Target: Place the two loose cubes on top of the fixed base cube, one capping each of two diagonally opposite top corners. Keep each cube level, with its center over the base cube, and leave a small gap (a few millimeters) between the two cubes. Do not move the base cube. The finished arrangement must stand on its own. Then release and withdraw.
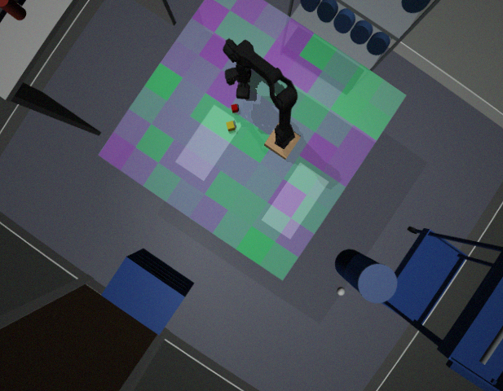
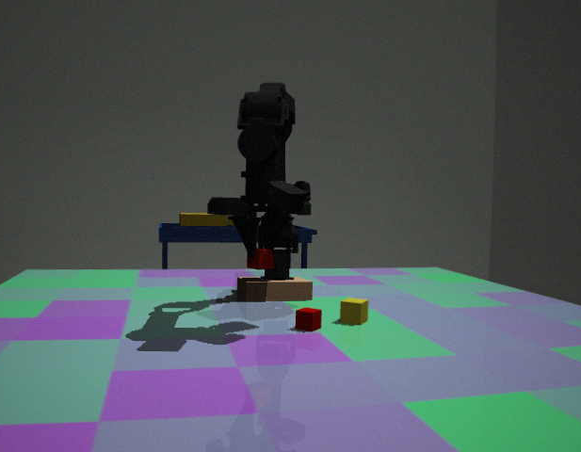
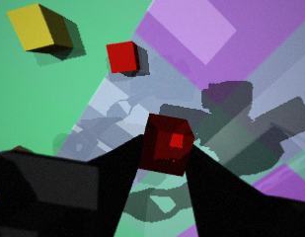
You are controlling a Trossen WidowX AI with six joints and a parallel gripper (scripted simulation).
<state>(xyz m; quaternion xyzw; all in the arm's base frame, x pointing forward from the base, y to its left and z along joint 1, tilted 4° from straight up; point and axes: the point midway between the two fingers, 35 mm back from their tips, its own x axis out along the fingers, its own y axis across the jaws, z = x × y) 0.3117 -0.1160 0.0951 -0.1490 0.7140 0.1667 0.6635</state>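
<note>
The yellow base cube lies 1 cm behind my gripper tip, 18 cm to the left of it and 10 cm below it. The rest, counted from my gripper tip: red cube (2 cm ahead, 8 cm to the left, 11 cm below).
</note>
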